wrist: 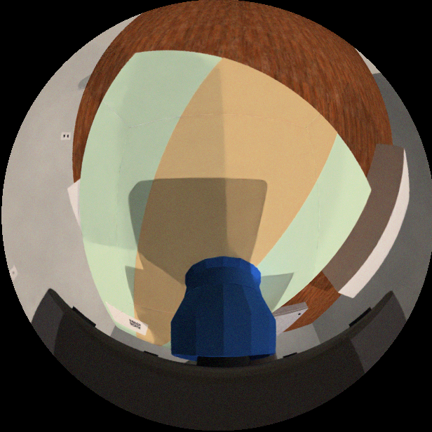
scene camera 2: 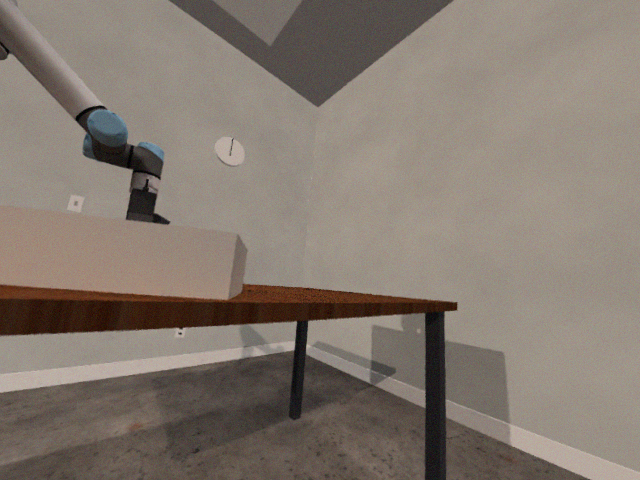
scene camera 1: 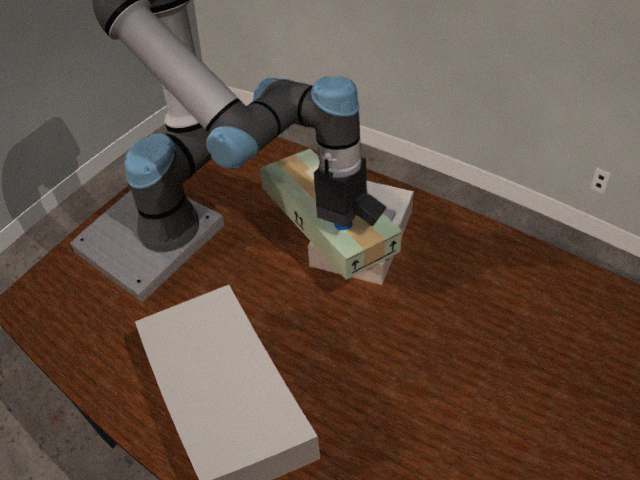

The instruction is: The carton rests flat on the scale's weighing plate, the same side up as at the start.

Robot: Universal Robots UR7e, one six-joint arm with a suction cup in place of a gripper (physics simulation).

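Where they show: hand, tool point: [scene camera 1: 343,229]; arm's base, link origin: [scene camera 1: 168,228].
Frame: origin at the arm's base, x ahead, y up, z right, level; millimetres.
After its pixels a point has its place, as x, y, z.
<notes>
The carton [scene camera 1: 330,235] {396, 102, -73} [wrist: 265,115], pale green with a tan tape stripe, lies level over the white scale [scene camera 1: 398,198] {425, 28, -315} [wrist: 74,202]. Arrows on its end and long side point up. It lies askew across the scale, with its far end sticking out towards the back left. It covers most of the weighing plate, and whether its underside touches the plate cannot be told. My gripper [scene camera 1: 342,225] {402, 90, -112} [wrist: 223,280], a blue suction cup, is pressed on the carton's top near its front end and holds it. In scene camera 2, the carton and scale do not show.
A large white box [scene camera 1: 222,382] {401, 66, 281} [scene camera 2: 118,253] {358, 19, 379} [wrist: 375,215] lies on the wooden table [scene camera 1: 465,351] {712, -33, -44} [scene camera 2: 330,297] {788, -33, 373} [wrist: 240,30], in front of the robot's grey base plate [scene camera 1: 103,248] {-106, -1, 135} [wrist: 291,317]. Walls stand behind the table.
</notes>
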